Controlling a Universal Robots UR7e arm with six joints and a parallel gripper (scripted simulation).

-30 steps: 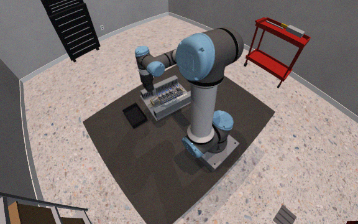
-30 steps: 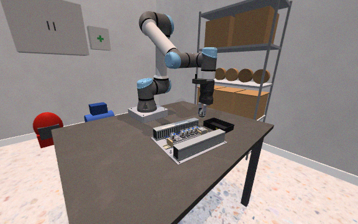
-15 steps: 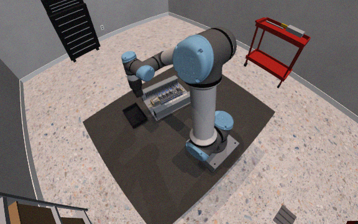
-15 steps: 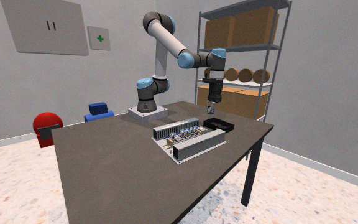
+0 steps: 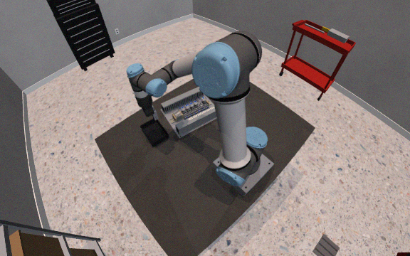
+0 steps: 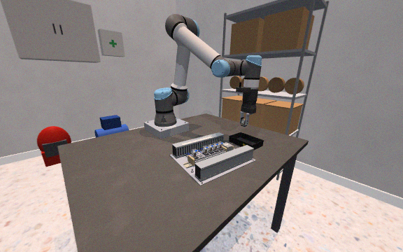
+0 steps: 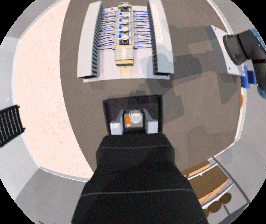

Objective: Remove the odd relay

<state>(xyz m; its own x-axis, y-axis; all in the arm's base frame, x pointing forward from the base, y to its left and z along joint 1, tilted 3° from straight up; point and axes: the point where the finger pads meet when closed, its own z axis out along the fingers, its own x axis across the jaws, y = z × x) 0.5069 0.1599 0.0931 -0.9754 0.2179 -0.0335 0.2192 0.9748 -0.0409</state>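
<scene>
Now: the black parts tray 130 mm below my hand, 30 mm to the left of it and 10 mm ahead of it. From my hand the other things lie so: relay panel 230 mm to the right, 110 mm below, 40 mm behind; then relay 10 mm below.
</scene>
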